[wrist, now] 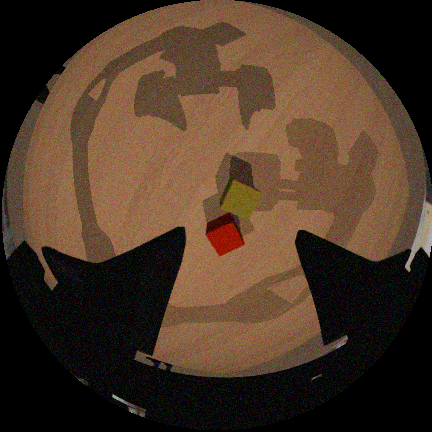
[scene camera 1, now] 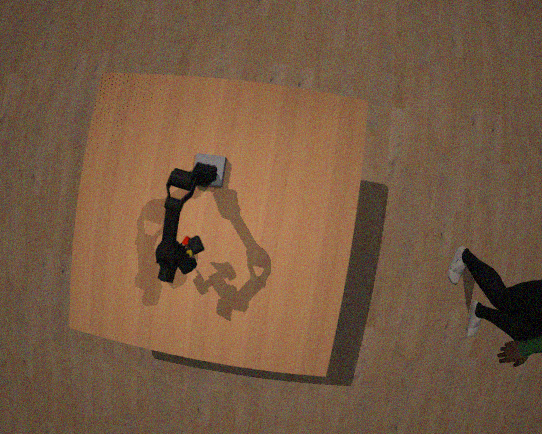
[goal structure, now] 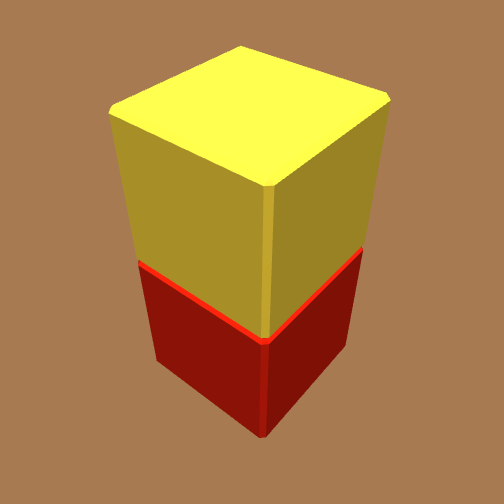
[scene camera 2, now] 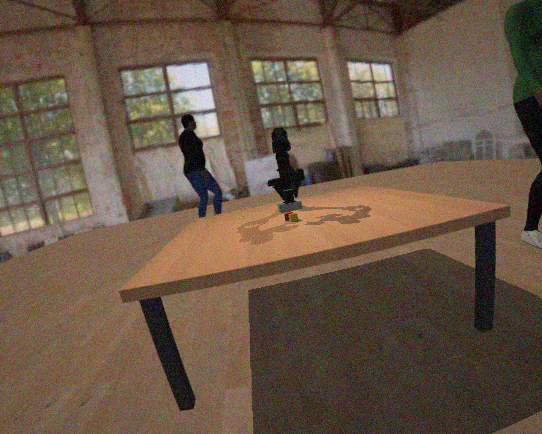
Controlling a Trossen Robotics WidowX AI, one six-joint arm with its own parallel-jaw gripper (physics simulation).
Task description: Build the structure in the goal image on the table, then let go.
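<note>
A red cube and a yellow cube sit side by side on the table. They are turned at different angles, with near corners close together; I cannot tell if they touch. In the wrist view the yellow cube is above and slightly right of the red one. My gripper is open and empty, above the cubes, with its fingertips spread to either side of them. In scene camera 1 the arm and fingers hide part of the cubes.
The arm's grey base block stands on the table, behind the cubes in scene camera 2. Dark arm shadows fall across the table around the cubes. One person stands behind the table and another stands off to its right.
</note>
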